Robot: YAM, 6 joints.
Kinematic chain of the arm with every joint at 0, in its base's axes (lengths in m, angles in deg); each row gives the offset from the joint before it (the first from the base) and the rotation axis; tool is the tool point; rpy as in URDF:
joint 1: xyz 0 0 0.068 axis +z
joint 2: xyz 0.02 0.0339 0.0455 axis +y
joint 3: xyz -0.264 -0.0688 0 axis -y
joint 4: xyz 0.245 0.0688 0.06 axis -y
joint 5: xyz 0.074 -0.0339 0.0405 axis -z
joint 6: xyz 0.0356 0 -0.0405 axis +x
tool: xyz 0 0 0 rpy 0 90 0
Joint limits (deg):
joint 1: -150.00..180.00
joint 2: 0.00..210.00
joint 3: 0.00..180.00
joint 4: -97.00..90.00
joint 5: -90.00..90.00
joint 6: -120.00..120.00
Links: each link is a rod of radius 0.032 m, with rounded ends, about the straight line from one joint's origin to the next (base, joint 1, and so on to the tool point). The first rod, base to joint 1, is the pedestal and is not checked.
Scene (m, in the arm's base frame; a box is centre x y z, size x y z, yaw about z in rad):
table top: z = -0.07
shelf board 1: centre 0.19 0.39 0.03 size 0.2 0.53 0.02 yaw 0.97
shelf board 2: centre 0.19 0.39 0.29 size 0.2 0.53 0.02 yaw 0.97
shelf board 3: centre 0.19 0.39 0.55 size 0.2 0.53 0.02 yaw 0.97
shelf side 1: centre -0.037 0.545 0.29 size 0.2 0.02 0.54 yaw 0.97
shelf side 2: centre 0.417 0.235 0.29 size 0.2 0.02 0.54 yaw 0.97
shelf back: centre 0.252 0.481 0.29 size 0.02 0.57 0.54 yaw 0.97
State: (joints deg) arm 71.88 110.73 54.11 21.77 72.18 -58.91
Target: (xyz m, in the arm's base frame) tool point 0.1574 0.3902 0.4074
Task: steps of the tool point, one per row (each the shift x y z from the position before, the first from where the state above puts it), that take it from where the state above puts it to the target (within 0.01 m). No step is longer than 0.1 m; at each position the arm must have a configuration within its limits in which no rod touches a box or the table.
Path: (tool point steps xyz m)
1: -0.0411 -0.0507 0.0053
2: -0.0326 -0.0568 -0.0053
3: -0.0016 0.0327 0.0805
4: -0.0065 0.0044 0.0923
5: -0.0094 -0.0272 0.0943
6: 0.0261 0.0513 0.0123
7: 0.0341 0.0508 0.0001
8: 0.0417 0.0465 -0.0124

